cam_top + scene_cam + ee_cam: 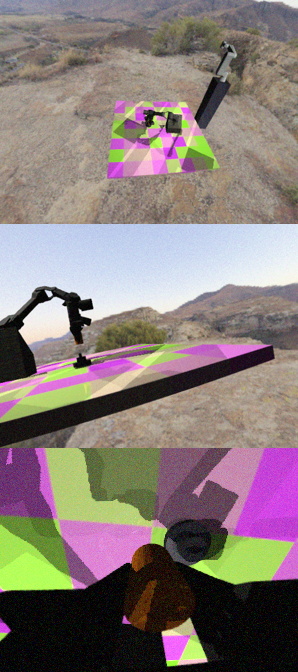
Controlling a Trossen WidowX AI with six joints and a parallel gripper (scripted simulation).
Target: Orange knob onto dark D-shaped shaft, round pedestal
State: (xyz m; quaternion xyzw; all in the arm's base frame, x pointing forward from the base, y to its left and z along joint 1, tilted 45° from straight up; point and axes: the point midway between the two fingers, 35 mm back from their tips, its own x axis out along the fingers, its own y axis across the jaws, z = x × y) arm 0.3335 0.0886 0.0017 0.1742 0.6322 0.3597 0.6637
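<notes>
My gripper tip is 8 cm to the left of the round dark pedestal, 8 cm above it and 1 cm short of it. From my gripper tip the other things lie so: orange knob 2 cm above.
</notes>
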